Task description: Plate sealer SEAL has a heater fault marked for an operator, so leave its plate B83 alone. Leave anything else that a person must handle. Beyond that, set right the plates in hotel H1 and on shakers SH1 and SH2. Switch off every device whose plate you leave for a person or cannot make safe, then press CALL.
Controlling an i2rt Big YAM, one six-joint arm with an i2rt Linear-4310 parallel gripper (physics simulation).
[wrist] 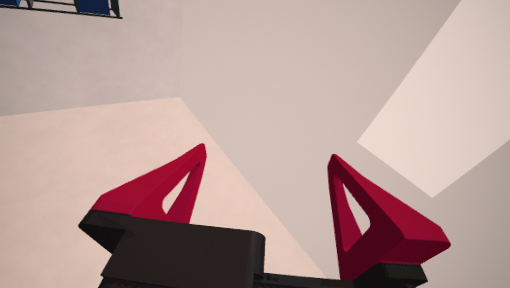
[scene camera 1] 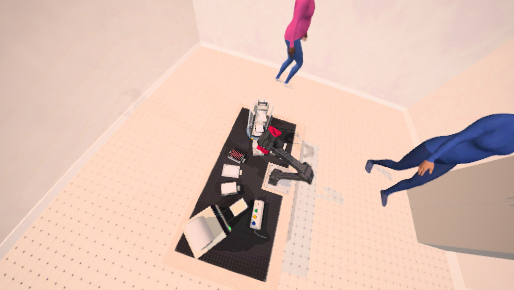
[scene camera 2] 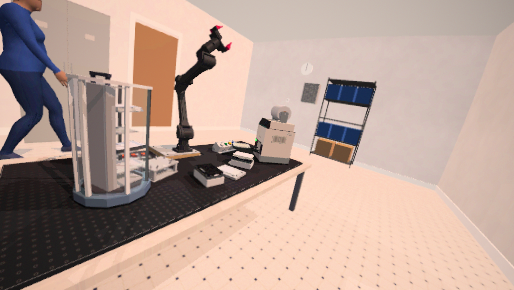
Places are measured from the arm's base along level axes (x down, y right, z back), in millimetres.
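Where they show: gripper, fingertip midpoint: [wrist: 266, 154] [scene camera 1: 268, 144] [scene camera 2: 226, 34]; arm's base, origin of the base link: [scene camera 1: 273, 179] [scene camera 2: 182, 150].
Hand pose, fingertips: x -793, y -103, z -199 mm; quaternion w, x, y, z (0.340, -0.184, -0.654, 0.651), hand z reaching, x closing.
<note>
Each offset is from my fingertips to the top centre of the thing. "spot": to the spot under its first point.
My gripper [scene camera 1: 268, 140] [scene camera 2: 225, 36] [wrist: 266, 154] is open and empty, raised high above the table and tilted upward. The clear-sided hotel [scene camera 1: 261, 117] [scene camera 2: 100, 130] stands at one table end, with plates on its levels. A low box with a dark, red-patterned plate on top {spot: dz -237, dx +740, dy +184 mm} [scene camera 1: 236, 155] [scene camera 2: 208, 175], a flat white piece {dz -232, dx +786, dy +31 mm} [scene camera 1: 231, 171] [scene camera 2: 232, 172] and a white-topped box [scene camera 1: 230, 188] [scene camera 2: 242, 160] stand in a row. The sealer {dz -186, dx +353, dy -471 mm} [scene camera 1: 202, 235] [scene camera 2: 275, 142] shows a green light; a pale plate {dz -33, dx +704, dy -258 mm} [scene camera 1: 238, 207] lies at its front. The button box {dz +145, dx +725, dy -255 mm} [scene camera 1: 257, 215] [scene camera 2: 223, 146] has coloured buttons. Labels are unreadable.
A white frame-like stand [scene camera 2: 162, 169] is beside the hotel. A person in blue [scene camera 1: 450, 145] [scene camera 2: 22, 45] is on the arm's side of the table, near a grey cabinet [scene camera 1: 465, 205]. A person in pink [scene camera 1: 300, 25] is beyond the hotel end. A shelf rack [scene camera 2: 351, 81] stands by the wall.
</note>
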